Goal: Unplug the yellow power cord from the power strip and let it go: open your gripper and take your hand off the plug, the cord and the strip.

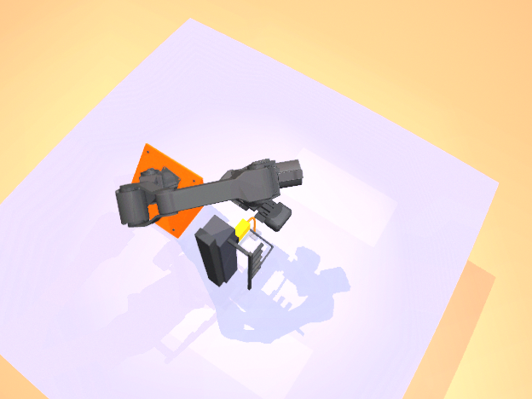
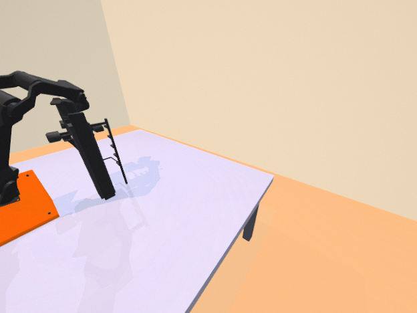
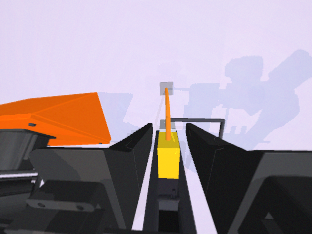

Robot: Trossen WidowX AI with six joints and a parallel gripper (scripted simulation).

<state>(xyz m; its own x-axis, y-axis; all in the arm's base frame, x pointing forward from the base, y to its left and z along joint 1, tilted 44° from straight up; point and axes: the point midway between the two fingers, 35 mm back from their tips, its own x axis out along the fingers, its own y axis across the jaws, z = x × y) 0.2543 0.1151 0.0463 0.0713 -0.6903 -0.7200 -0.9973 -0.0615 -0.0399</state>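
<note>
Right now the yellow plug is 7 cm to the right of my gripper tip and 1 cm below it.
</note>
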